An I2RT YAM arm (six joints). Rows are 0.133 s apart.
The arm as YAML. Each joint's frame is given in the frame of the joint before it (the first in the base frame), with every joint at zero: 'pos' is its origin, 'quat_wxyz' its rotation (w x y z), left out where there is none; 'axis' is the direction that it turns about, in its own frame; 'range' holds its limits. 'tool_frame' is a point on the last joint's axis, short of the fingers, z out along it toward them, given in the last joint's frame.
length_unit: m
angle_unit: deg
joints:
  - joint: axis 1
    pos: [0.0, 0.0, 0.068]
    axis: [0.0, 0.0, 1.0]
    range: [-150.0, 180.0]
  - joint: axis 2
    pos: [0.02, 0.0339, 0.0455]
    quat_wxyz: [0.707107, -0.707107, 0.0, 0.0]
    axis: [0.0, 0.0, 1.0]
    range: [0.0, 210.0]
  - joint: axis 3
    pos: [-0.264, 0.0, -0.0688]
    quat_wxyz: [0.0, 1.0, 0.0, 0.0]
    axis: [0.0, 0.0, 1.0]
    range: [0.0, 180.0]
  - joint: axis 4
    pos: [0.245, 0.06, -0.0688]
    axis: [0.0, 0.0, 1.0]
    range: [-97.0, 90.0]
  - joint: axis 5
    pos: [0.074, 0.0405, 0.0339]
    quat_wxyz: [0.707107, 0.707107, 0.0, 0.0]
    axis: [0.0, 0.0, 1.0]
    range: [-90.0, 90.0]
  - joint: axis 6
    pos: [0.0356, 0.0, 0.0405]
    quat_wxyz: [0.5, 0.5, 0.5, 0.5]
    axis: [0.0, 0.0, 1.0]
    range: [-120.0, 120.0]
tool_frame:
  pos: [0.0, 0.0, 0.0]
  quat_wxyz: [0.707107, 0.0, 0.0, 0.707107]
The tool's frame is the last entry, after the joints.
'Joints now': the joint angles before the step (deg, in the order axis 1, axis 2, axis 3, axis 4, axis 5, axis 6). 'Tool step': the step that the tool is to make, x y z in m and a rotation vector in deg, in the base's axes. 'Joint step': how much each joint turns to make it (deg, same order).
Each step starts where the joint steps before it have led.
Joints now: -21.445 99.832 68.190 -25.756 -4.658 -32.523
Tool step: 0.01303 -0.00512 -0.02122 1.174 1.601 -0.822
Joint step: 0.000 4.928 1.421 1.666 0.000 0.969
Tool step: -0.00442 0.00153 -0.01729 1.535 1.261 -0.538
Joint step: -0.088 0.972 -2.626 1.938 -0.613 0.876
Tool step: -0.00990 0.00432 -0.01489 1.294 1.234 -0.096
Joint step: 0.001 -0.261 -3.776 1.935 -0.615 0.443
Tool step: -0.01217 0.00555 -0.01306 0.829 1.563 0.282
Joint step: 0.087 -0.703 -3.962 1.492 -0.265 -0.085
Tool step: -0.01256 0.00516 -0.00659 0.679 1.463 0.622
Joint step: -0.001 -1.407 -3.254 0.179 -0.351 -0.527
